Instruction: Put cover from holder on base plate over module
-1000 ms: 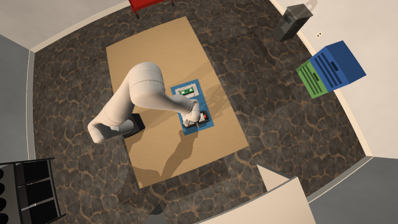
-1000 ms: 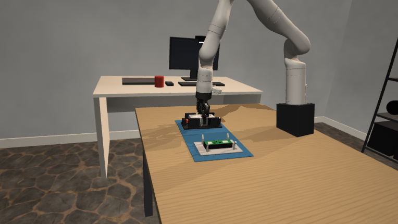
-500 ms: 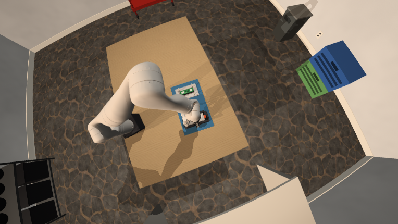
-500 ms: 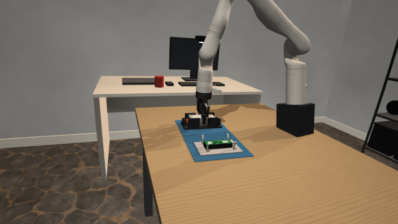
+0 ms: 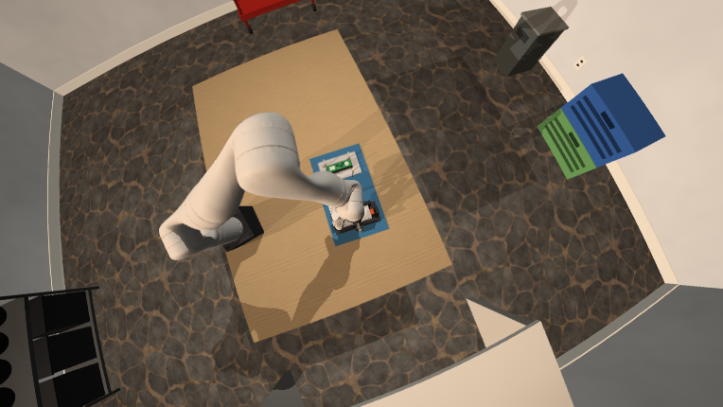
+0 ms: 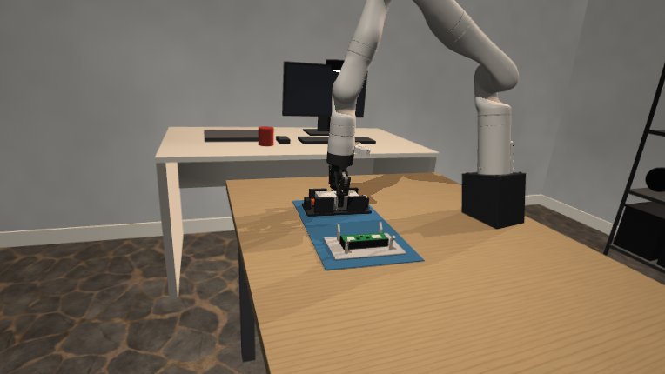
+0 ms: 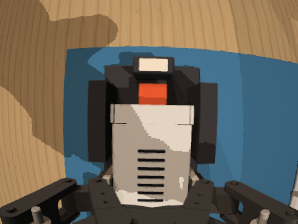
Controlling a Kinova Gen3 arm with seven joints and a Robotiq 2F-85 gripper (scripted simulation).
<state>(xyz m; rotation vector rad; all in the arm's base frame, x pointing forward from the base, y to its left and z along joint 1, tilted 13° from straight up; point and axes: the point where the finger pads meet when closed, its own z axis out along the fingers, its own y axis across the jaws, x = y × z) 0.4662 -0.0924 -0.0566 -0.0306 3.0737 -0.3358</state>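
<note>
The cover is right at my hand.
</note>
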